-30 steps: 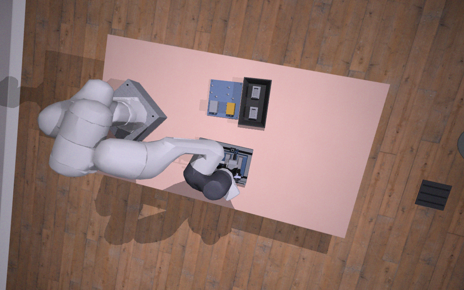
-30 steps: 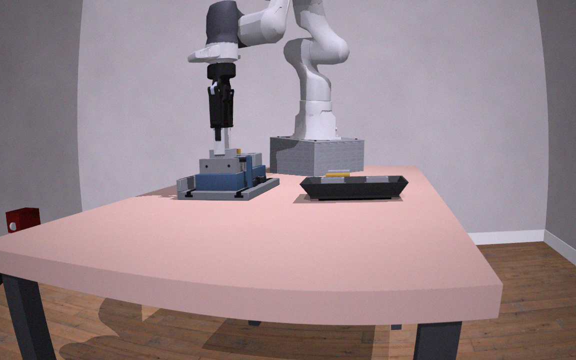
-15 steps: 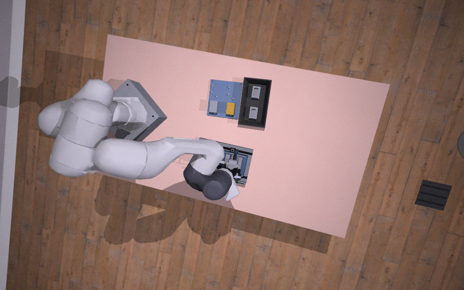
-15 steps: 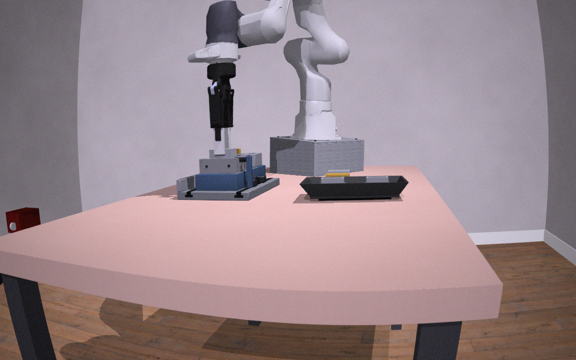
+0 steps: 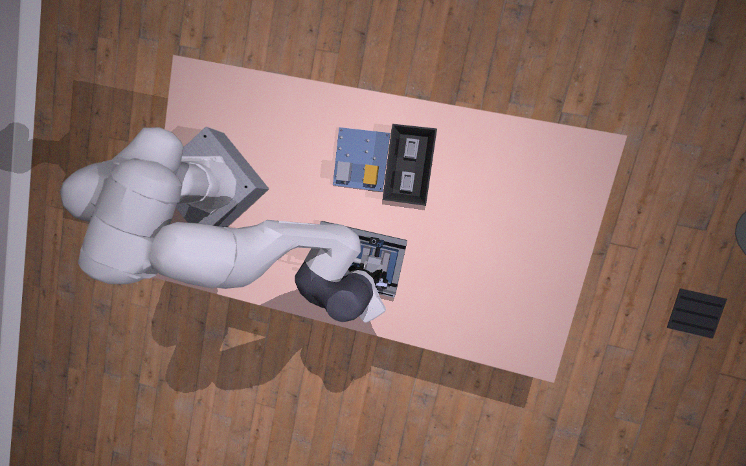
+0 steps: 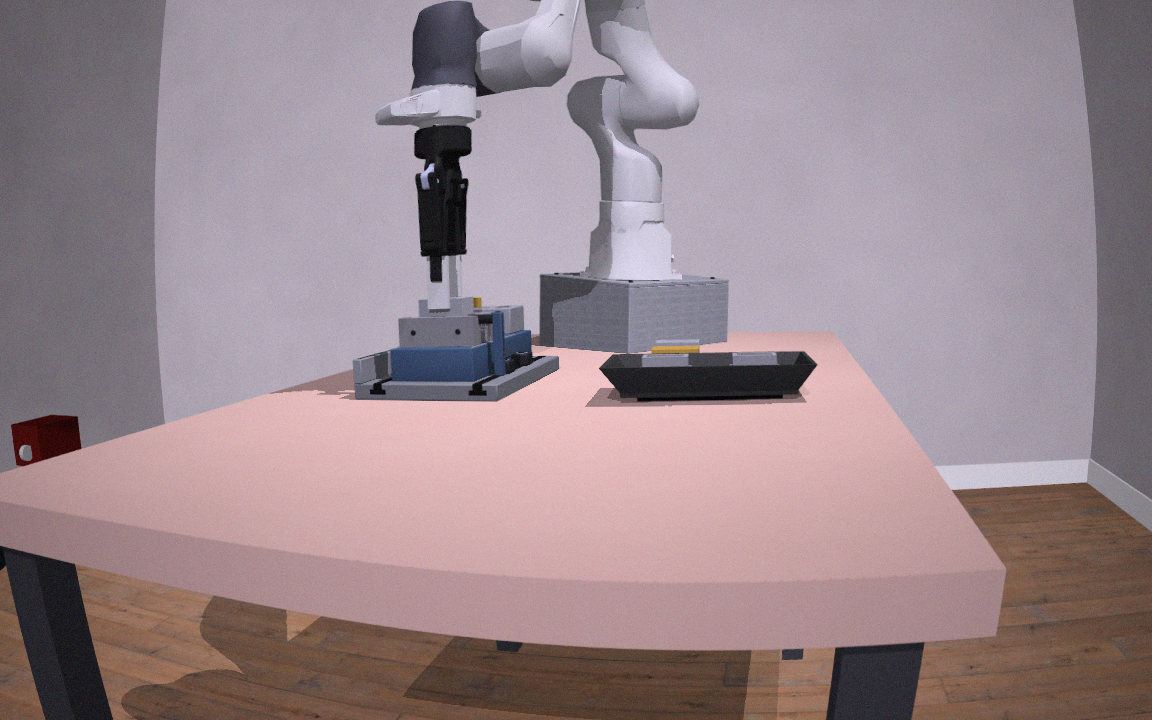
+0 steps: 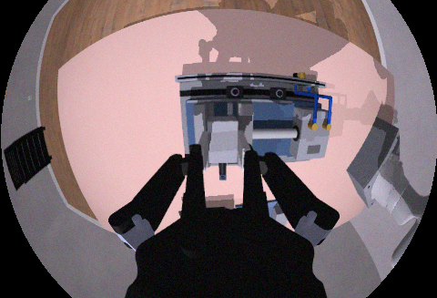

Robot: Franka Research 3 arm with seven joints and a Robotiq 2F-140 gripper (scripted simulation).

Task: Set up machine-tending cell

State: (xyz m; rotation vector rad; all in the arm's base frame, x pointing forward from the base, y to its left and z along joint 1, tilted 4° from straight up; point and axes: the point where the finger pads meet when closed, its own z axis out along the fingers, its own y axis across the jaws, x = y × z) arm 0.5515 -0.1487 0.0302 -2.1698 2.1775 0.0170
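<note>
The aluminium blank lies 40 mm below my hand. From my hand the other things lie so: cylinder: 160 mm behind, 60 mm below; then brass blank: 80 mm behind, 280 mm to the left, 110 mm below; then vise: 70 mm behind, 100 mm below.
</note>
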